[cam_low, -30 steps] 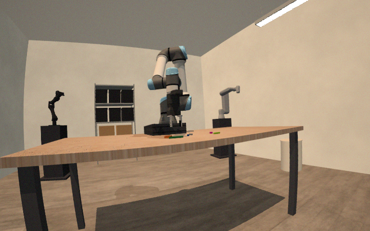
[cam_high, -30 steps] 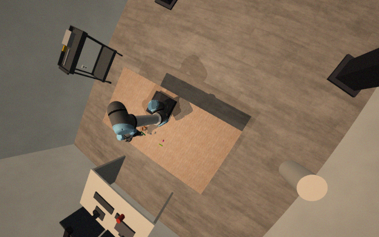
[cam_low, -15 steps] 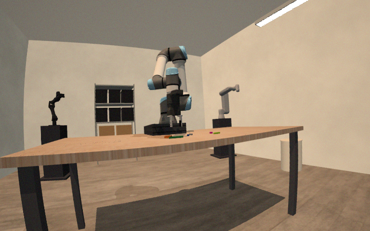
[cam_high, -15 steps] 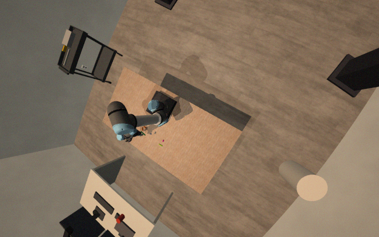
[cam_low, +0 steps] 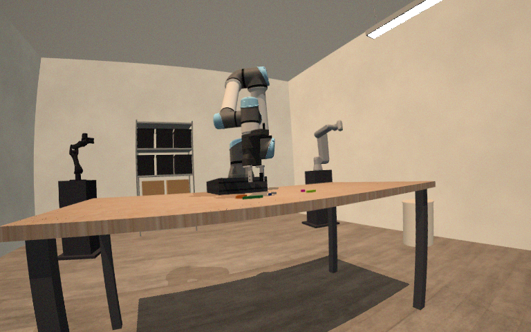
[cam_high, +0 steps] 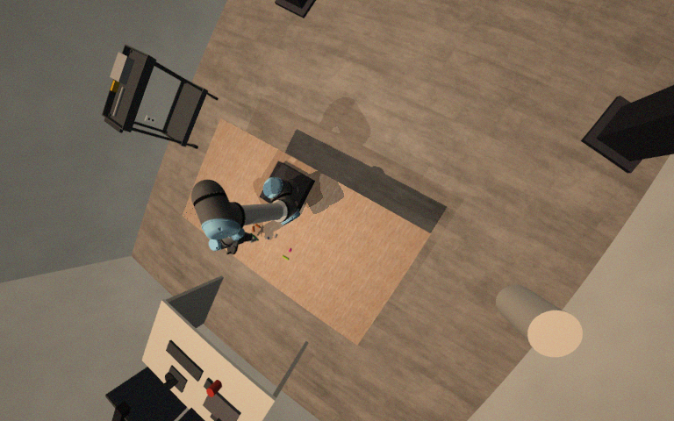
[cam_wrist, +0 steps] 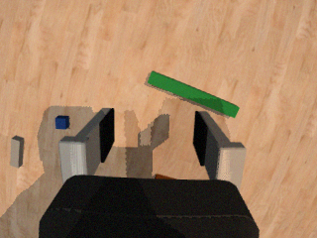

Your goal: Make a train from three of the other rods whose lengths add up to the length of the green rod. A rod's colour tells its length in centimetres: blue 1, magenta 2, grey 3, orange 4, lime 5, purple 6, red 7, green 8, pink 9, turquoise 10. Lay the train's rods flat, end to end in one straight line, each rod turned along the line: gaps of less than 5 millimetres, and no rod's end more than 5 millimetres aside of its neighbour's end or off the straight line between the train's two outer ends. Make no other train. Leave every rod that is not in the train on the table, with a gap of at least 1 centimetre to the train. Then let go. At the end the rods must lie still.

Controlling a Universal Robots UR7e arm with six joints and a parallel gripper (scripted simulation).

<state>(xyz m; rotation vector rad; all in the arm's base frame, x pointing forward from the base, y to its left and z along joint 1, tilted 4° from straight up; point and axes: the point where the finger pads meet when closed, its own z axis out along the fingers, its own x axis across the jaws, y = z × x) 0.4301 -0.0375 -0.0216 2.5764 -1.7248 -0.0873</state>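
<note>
Now: the small blue rod 80 mm below my hand, 70 mm to the left of it and 50 mm behind it. From my hand the other things lie so: green rod: 80 mm below, 30 mm to the right, 20 mm ahead; orange rod: 80 mm below, 60 mm to the right, 20 mm behind; grey rod: 110 mm to the left, 100 mm behind, 80 mm below.
</note>
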